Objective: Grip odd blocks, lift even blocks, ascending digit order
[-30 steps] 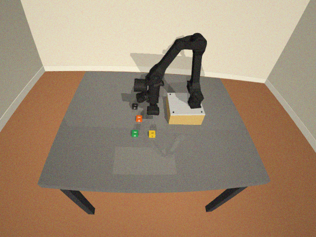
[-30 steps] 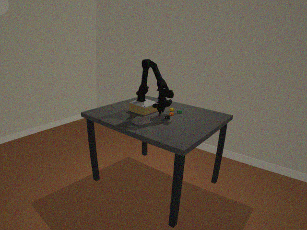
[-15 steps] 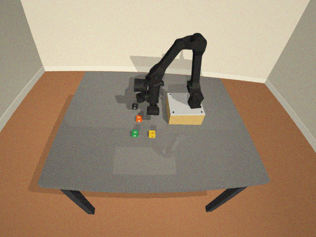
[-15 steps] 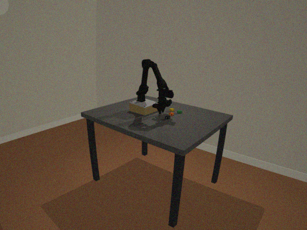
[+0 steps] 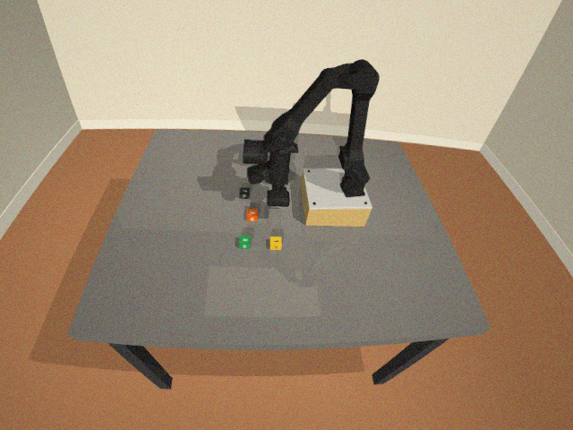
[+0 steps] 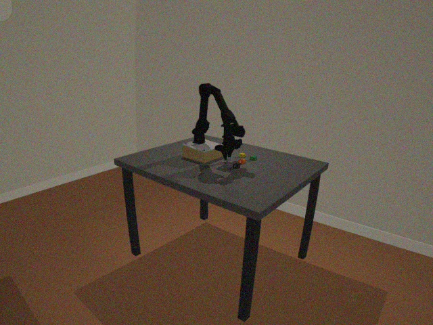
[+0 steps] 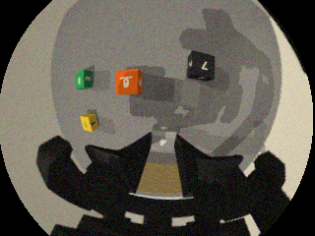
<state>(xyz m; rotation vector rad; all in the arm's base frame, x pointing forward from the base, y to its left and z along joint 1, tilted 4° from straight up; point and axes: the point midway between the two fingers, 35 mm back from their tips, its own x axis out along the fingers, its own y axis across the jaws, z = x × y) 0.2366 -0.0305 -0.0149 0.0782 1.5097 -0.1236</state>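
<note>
My gripper tip is 8 cm short of the orange block, 4 cm to the right of it and 1 cm above it. The rest, counted from my gripper tip: black block (9 cm ahead, 6 cm to the right, 1 cm below); yellow block (16 cm to the left, 2 cm ahead, 1 cm below); grey block (right at my gripper tip).
</note>
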